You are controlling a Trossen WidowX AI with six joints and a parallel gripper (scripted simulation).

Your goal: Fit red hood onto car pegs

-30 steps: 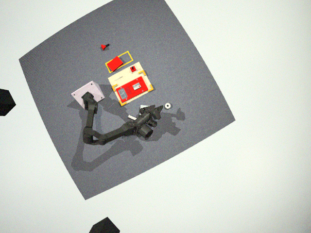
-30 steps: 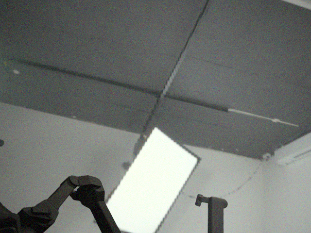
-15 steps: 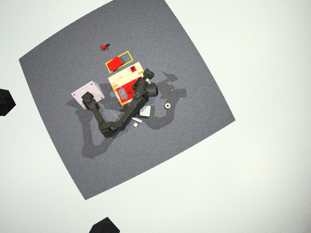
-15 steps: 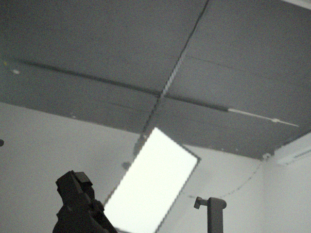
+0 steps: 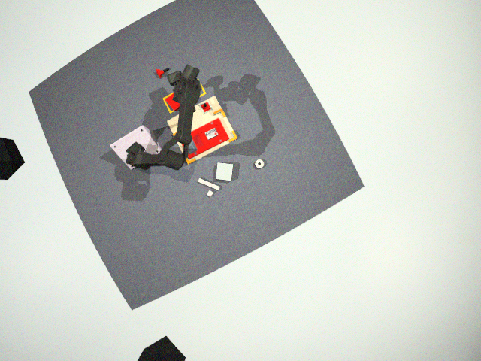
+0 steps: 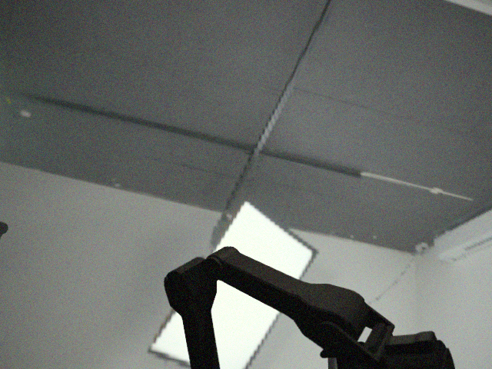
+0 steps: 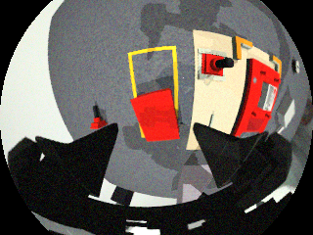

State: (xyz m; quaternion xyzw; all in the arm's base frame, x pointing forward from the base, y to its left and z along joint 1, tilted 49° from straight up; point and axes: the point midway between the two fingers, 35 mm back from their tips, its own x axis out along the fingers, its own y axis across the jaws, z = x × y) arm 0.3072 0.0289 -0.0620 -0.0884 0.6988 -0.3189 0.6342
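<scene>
Now: the red hood 60 mm below my gripper tip, 20 mm to the left of it and 20 mm behind it. Also, from my gripper tip: white bar (390 mm to the right, 130 mm behind, 70 mm below); white block (380 mm to the right, 60 mm below, 50 mm behind); cream jig (180 mm to the right, 70 mm below, 10 mm behind).
</scene>
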